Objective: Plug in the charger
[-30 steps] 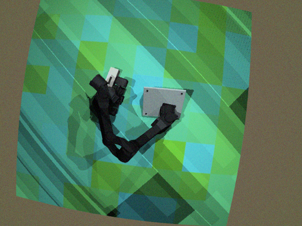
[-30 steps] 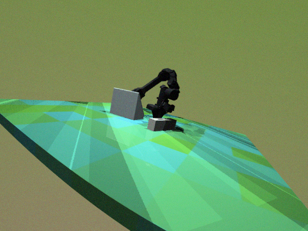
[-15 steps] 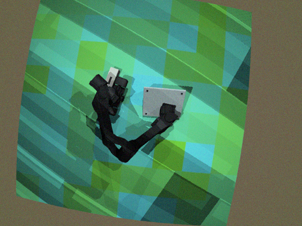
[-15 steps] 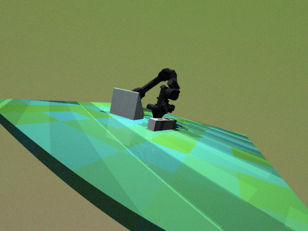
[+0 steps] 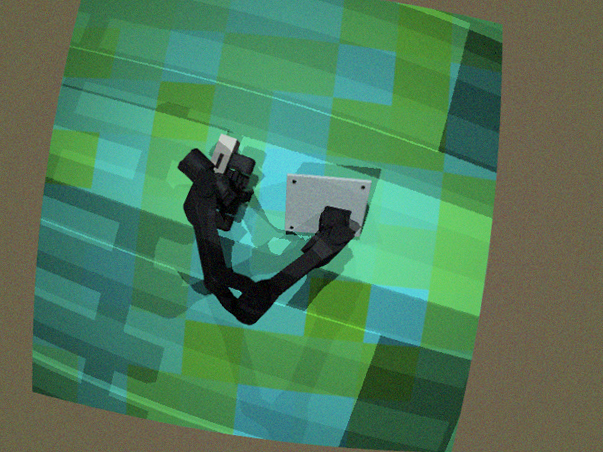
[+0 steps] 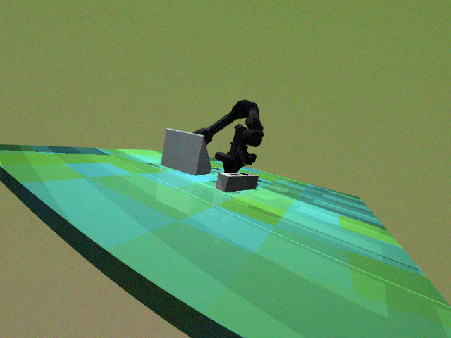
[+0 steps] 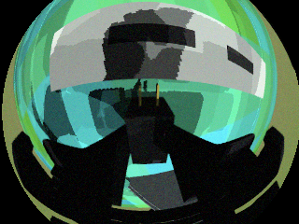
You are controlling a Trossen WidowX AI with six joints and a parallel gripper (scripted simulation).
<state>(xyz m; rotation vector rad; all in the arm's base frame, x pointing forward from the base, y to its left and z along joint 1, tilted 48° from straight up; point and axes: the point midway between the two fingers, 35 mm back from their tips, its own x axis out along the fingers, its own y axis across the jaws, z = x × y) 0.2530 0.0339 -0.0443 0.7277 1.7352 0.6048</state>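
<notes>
The dark charger lies 2 cm ahead of my gripper tip and 1 cm above it.
</notes>
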